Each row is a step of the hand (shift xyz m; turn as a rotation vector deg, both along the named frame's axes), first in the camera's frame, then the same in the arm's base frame.
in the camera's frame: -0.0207 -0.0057 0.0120 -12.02 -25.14 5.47
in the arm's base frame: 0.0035 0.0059 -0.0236 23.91 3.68 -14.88
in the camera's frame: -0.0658 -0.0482 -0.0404 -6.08 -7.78 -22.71
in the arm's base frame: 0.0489 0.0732 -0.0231 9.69 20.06 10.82
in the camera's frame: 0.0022 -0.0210 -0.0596 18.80 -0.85 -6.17
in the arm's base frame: 0.0268 0.0398 0.0412 2.31 -8.95 17.52
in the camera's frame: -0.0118 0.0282 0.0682 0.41 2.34 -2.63
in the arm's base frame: -0.0353 -0.0388 -0.0532 -2.05 1.66 2.37
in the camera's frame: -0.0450 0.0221 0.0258 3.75 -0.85 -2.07
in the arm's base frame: -0.0266 0.0144 -0.0476 1.22 -1.22 4.01
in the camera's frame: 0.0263 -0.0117 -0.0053 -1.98 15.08 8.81
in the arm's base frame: 0.0133 -0.0153 0.0211 -15.95 -4.27 -6.04
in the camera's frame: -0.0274 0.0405 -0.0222 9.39 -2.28 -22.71
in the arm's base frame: -0.0393 0.0366 0.0003 4.92 9.34 22.31
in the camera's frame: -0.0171 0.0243 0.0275 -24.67 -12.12 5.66
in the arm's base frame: -0.0276 -0.0065 -0.0289 10.37 12.97 -22.62
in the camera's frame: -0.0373 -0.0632 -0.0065 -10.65 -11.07 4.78
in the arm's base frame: 0.0618 0.0286 -0.0282 10.05 3.73 -12.00
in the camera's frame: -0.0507 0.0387 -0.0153 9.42 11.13 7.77
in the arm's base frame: -0.0393 0.0481 -0.0212 -11.40 -11.73 2.34
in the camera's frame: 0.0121 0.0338 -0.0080 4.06 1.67 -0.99
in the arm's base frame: -0.0323 -0.0016 0.0176 -1.38 -2.10 3.73
